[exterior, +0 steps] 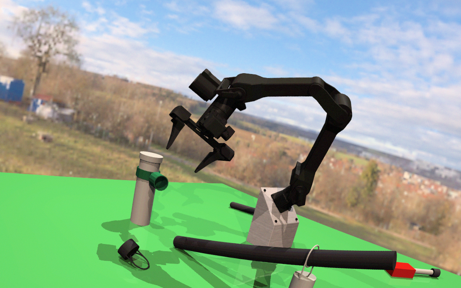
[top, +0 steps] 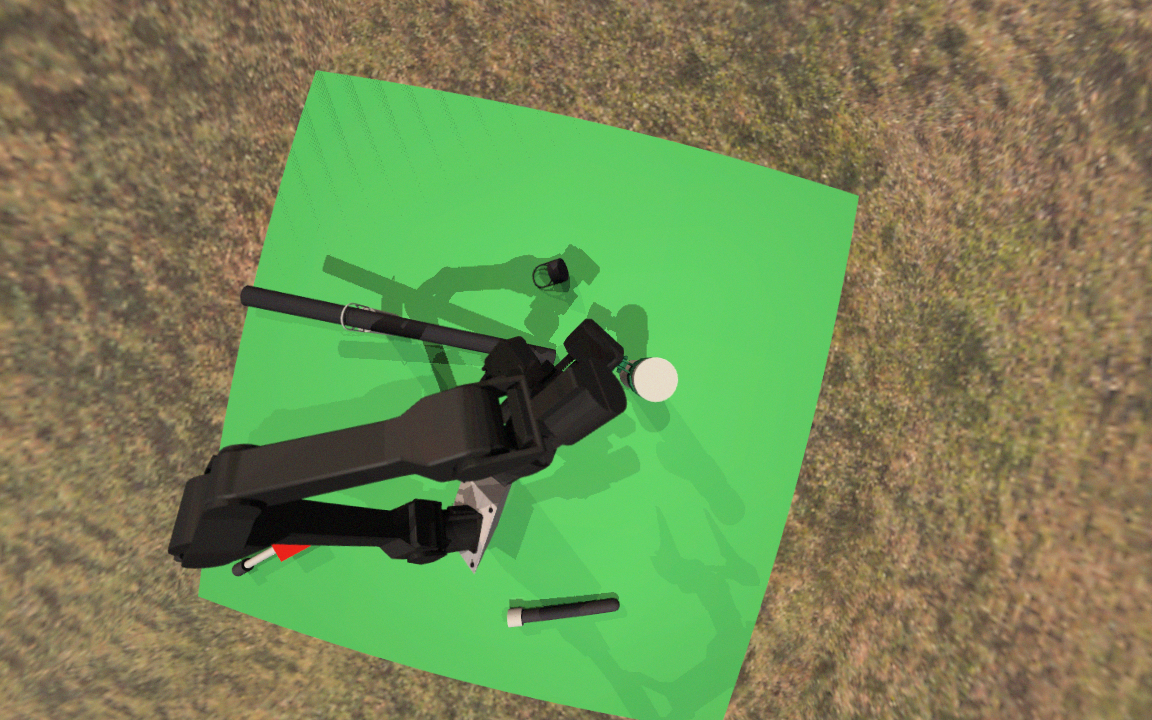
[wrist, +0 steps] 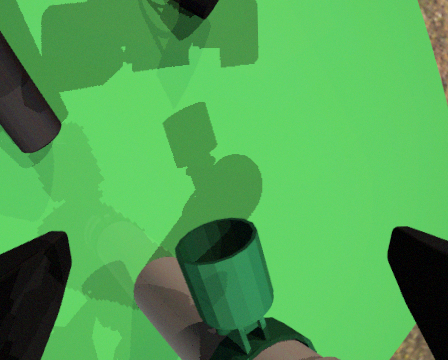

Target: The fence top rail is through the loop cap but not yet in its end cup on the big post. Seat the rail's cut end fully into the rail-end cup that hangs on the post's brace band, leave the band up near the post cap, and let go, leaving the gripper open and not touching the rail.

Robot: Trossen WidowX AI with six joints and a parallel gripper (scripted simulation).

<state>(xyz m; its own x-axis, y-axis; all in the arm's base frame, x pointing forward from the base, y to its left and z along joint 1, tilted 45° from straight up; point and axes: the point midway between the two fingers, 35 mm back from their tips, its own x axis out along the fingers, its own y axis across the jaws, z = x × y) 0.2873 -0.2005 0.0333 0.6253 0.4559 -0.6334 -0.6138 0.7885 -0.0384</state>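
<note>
Now: gripper tip 7 cm to the left of the rail-end cup and 7 cm above it. Also, from my gripper tip: red-handled tool 61 cm to the left, 56 cm behind, 21 cm below; grey loop cap 40 cm to the left, 12 cm below.
</note>
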